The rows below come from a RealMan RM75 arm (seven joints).
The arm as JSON. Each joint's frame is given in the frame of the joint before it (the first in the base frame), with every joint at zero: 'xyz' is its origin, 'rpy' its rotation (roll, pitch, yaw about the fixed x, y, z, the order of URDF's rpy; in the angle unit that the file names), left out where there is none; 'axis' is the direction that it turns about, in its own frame. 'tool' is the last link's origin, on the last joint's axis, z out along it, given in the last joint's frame.
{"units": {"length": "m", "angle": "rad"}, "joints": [
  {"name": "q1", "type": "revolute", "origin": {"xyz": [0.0, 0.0, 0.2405], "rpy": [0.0, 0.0, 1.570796]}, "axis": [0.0, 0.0, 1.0]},
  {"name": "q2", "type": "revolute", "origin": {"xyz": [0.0, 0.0, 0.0], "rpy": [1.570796, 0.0, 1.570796]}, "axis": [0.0, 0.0, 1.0]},
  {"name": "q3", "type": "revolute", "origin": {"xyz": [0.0, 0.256, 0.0], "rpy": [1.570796, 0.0, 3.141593]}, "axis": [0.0, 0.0, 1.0]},
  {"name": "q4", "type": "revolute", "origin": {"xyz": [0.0, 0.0, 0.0], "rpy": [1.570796, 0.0, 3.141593]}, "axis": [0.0, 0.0, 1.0]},
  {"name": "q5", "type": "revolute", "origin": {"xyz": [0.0, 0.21, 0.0], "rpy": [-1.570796, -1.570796, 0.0]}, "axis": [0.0, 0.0, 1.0]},
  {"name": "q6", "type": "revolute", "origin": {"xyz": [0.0, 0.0, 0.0], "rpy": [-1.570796, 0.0, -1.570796]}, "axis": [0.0, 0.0, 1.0]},
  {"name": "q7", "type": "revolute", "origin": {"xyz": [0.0, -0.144, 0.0], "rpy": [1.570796, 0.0, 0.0]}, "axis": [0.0, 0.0, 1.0]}
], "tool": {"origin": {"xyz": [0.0, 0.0, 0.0]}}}
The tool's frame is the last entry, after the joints.
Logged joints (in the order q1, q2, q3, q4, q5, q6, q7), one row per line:
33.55 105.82 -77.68 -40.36 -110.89 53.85 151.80
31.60 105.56 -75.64 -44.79 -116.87 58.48 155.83
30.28 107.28 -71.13 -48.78 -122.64 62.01 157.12
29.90 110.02 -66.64 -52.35 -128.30 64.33 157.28
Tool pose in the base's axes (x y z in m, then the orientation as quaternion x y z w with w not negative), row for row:
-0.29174 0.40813 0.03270 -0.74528 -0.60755 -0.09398 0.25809
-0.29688 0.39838 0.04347 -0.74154 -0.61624 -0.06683 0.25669
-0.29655 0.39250 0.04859 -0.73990 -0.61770 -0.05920 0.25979
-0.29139 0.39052 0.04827 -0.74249 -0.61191 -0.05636 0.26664
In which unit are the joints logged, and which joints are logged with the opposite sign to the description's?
The joints are logged in degrees. Opposite sign: q1, q2, q3, q4, q5, q7.
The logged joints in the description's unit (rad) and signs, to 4 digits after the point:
-0.5856 -1.8469 1.3558 0.7044 1.9354 0.9399 -2.6494
-0.5515 -1.8424 1.3202 0.7817 2.0398 1.0207 -2.7197
-0.5285 -1.8724 1.2415 0.8514 2.1405 1.0823 -2.7423
-0.5219 -1.9202 1.1631 0.9137 2.2393 1.1228 -2.7451

